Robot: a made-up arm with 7 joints.
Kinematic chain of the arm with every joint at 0, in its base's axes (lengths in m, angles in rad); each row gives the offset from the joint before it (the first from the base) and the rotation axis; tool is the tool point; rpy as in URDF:
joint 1: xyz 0 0 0.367 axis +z
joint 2: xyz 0 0 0 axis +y
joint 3: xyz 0 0 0.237 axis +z
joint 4: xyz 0.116 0 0 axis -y
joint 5: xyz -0.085 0 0.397 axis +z
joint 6: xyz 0 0 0 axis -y
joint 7: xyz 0.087 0 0 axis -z
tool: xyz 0 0 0 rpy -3.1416 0 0
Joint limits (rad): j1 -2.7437..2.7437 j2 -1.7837..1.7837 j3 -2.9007..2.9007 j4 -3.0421..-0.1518 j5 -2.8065..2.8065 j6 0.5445..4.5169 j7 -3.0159..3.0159
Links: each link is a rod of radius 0.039 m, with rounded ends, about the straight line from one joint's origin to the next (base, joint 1, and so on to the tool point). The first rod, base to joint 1, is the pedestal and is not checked.
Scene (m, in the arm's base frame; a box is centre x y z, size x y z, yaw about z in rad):
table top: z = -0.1
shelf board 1: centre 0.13 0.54 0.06 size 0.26 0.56 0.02 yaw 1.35
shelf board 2: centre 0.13 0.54 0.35 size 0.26 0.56 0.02 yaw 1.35
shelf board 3: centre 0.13 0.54 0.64 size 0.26 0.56 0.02 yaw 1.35
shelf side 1: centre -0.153 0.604 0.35 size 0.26 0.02 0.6 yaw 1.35
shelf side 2: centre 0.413 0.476 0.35 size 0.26 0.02 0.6 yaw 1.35
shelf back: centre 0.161 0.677 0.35 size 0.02 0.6 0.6 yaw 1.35
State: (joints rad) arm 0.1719 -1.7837 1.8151 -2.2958 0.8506 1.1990 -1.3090
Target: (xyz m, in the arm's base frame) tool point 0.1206 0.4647 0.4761
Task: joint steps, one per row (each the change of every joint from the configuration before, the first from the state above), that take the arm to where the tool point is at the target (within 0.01 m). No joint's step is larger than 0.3 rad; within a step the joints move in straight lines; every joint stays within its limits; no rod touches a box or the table.
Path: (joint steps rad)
1: 0.2136 0.1058 0.0123 -0.1889 -0.0280 -0.1259 0.0000
2: 0.2136 0.1058 0.0123 -0.1888 -0.0281 -0.1259 0.0000
3: 0.2136 0.1059 0.0123 -0.1889 -0.0280 -0.1258 0.0000
4: -0.1350 -0.1059 -0.2213 -0.0322 -0.0057 0.0630 0.0000
5: -0.1350 -0.1058 -0.2213 -0.0322 -0.0057 0.0629 0.0000
6: -0.1349 -0.1058 -0.2213 -0.0321 -0.0057 0.0630 0.0000
7: -0.2726 0.0029 0.0740 0.2713 0.0419 0.1366 0.0000
8: -0.2725 0.0029 0.0739 0.2714 0.0420 0.1365 0.0000

